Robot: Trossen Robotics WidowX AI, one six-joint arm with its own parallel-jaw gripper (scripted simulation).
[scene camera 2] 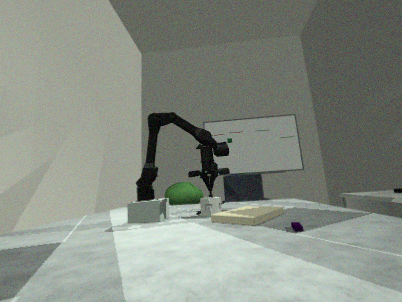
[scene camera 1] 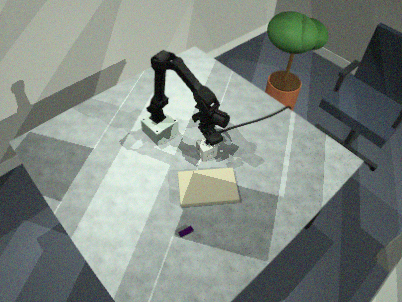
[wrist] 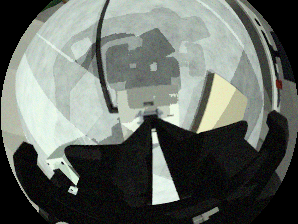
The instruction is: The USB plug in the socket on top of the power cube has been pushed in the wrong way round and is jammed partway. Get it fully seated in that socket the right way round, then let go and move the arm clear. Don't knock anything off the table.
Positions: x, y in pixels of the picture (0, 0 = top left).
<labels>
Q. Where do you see a flat tan board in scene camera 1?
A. At 212, 186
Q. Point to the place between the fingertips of my gripper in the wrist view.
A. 152, 123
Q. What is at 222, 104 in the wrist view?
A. A flat tan board.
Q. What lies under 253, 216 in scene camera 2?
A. A flat tan board.
</labels>
